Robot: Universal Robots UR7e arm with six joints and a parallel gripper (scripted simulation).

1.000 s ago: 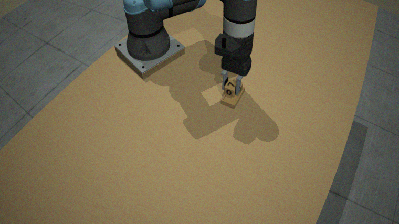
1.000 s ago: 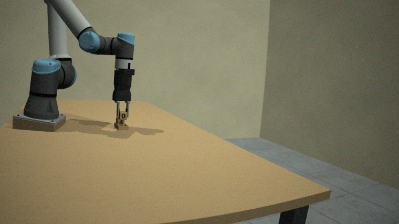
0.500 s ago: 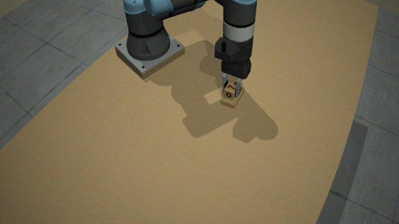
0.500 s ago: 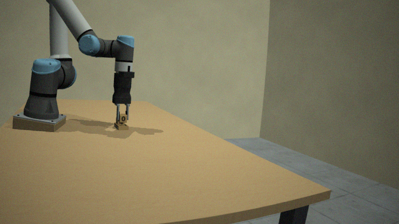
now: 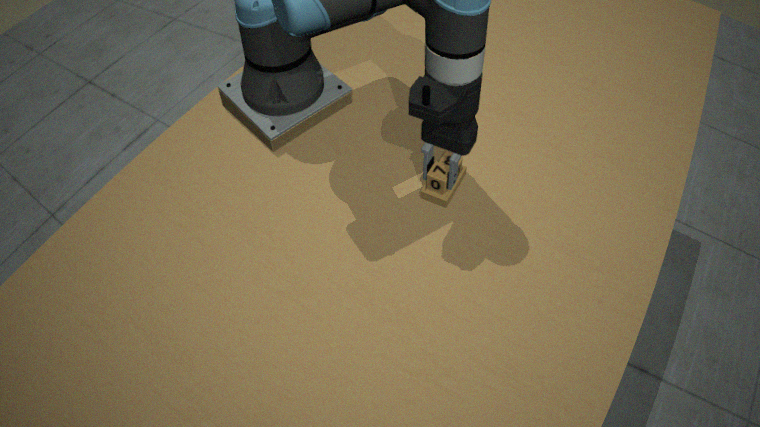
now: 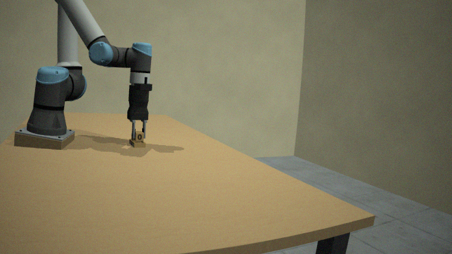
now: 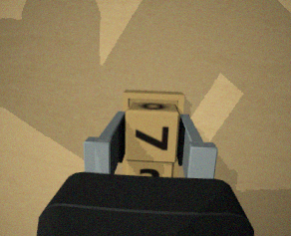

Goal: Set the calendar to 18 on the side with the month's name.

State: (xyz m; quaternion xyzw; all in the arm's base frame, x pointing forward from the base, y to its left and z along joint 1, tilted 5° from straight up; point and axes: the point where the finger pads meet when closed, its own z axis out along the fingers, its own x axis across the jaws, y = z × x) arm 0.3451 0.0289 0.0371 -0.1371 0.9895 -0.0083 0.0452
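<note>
Now: hand 40 mm above the wooden tray, 20 mm to the right of it and 10 mm past it.
</note>
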